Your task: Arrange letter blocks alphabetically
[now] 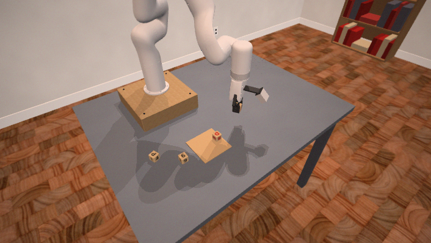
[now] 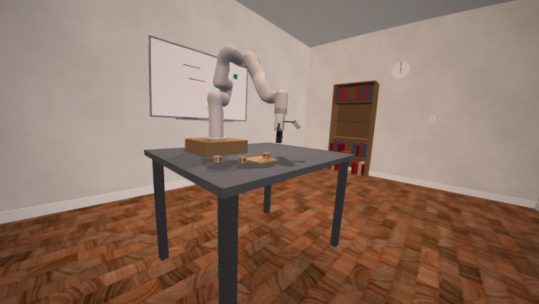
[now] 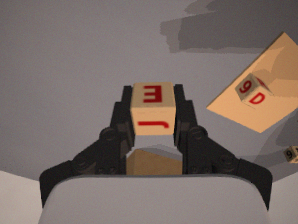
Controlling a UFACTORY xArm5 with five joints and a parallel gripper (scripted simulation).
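The tan mat is 18 cm to the right of my hand, 10 cm below it and 4 cm ahead of it. The rest, counted from my hand: wooden block (13 cm to the right, 8 cm below, 4 cm ahead).
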